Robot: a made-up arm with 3 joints.
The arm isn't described. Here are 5 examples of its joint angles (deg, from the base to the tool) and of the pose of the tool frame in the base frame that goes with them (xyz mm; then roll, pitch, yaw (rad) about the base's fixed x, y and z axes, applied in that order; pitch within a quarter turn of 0, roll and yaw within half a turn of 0).
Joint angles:
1: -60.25 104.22 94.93
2: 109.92 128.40 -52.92
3: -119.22 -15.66 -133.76
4: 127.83 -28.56 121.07
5: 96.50 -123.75 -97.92
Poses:
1: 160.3 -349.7 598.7 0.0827 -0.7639 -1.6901
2: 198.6 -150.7 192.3 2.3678 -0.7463 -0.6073
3: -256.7 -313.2 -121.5 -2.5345 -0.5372 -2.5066
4: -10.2 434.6 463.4 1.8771 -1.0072 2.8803
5: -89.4 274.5 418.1 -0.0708 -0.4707 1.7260
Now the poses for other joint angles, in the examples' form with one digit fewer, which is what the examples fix.
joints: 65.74 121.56 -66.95
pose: 109 -179 26 3.091 -0.117 -1.166
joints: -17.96 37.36 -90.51
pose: -44 217 334 0.003 0.339 1.580
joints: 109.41 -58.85 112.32
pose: 47 21 588 0.433 -0.796 -2.145
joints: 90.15 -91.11 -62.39
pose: 138 421 354 0.008 -0.015 1.089
